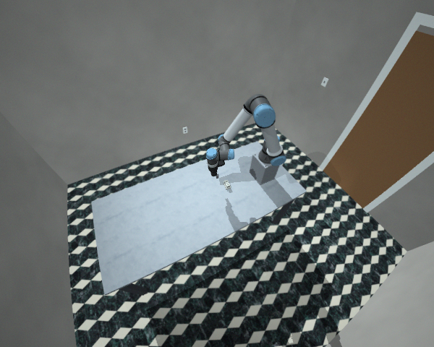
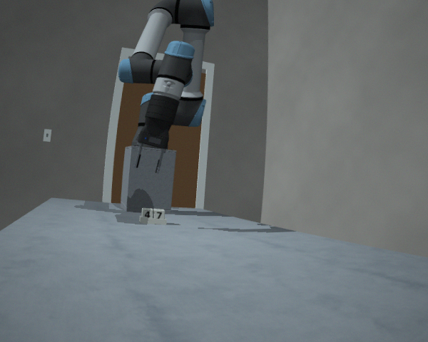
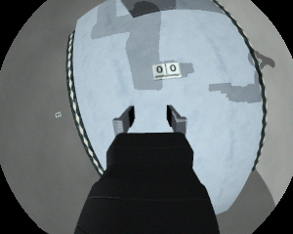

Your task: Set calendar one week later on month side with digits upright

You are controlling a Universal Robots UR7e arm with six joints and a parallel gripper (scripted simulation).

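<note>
Right now my hand is 90 mm past the white calendar tray, 40 mm to the right of it and 160 mm above it.
</note>
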